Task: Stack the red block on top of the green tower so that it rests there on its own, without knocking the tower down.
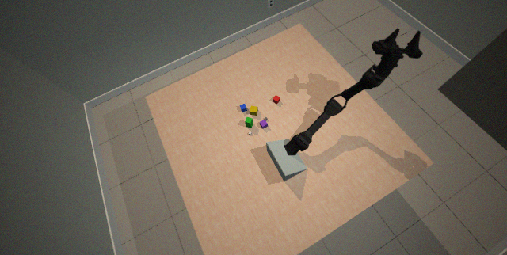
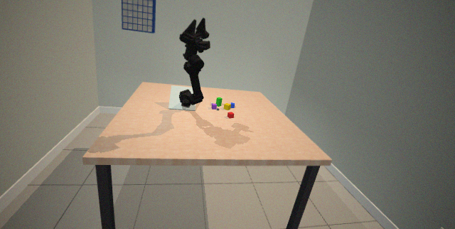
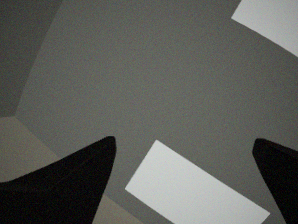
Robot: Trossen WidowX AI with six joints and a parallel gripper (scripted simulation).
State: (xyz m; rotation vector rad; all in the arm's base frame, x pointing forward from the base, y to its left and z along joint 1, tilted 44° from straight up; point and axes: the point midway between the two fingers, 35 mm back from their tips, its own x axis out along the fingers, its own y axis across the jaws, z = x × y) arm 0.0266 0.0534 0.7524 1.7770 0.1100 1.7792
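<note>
Right now the red block is 260 mm ahead of my gripper tip, 420 mm to the left of it and 630 mm below it. Round my gripper tip: yellow block (240 mm ahead, 590 mm to the left, 630 mm below); then small white bit (110 mm ahead, 660 mm to the left, 650 mm below); then purple block (130 mm ahead, 560 mm to the left, 630 mm below).
</note>
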